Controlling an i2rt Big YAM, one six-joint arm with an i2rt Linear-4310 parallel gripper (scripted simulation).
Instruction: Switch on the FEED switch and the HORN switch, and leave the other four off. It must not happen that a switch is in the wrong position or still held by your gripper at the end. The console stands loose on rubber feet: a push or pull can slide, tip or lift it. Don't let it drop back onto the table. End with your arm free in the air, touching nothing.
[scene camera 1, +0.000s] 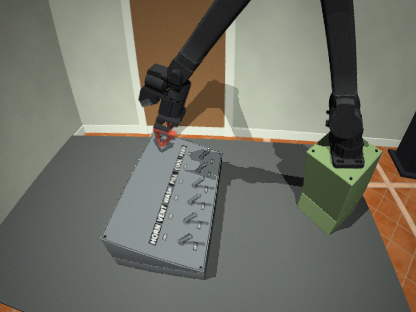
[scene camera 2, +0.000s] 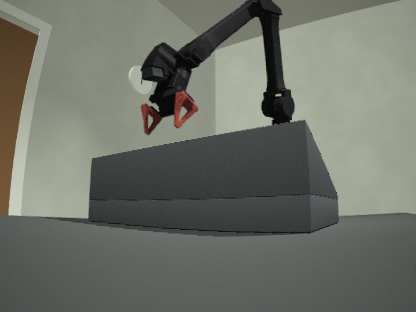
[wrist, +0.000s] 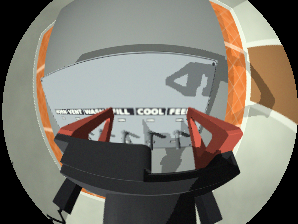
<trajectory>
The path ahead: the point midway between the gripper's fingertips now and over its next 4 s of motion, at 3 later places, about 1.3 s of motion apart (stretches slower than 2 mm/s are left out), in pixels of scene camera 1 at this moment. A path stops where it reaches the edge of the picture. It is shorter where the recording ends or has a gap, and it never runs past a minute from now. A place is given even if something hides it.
The gripper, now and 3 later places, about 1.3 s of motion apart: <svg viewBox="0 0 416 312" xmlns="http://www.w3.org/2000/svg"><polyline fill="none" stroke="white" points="165,137 171,125 211,119 228,133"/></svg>
</trajectory>
